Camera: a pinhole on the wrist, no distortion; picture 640 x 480 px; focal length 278.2 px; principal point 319.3 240.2 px. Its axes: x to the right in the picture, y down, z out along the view. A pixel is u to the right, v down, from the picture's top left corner.
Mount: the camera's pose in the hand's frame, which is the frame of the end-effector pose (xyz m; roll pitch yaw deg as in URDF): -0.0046 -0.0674 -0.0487 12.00 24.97 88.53
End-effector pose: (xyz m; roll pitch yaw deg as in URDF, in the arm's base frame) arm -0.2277 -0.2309 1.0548 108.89 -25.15 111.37
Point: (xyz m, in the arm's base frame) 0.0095 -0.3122 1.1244
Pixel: 488.4 437.7
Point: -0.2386 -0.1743 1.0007
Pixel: 207.6 183.7
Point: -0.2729 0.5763 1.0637
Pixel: outside the picture
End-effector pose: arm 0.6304 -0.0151 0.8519 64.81 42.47 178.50
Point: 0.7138 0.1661 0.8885
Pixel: 98.2 446.3
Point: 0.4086 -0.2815 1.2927
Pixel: outside the picture
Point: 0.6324 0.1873 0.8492
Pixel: 160.1 286.1
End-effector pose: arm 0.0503 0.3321 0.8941 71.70 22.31 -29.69
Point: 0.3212 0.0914 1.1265
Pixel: 488.4 136.6
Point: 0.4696 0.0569 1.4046
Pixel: 557.2 176.6
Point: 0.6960 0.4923 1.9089
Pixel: outside the picture
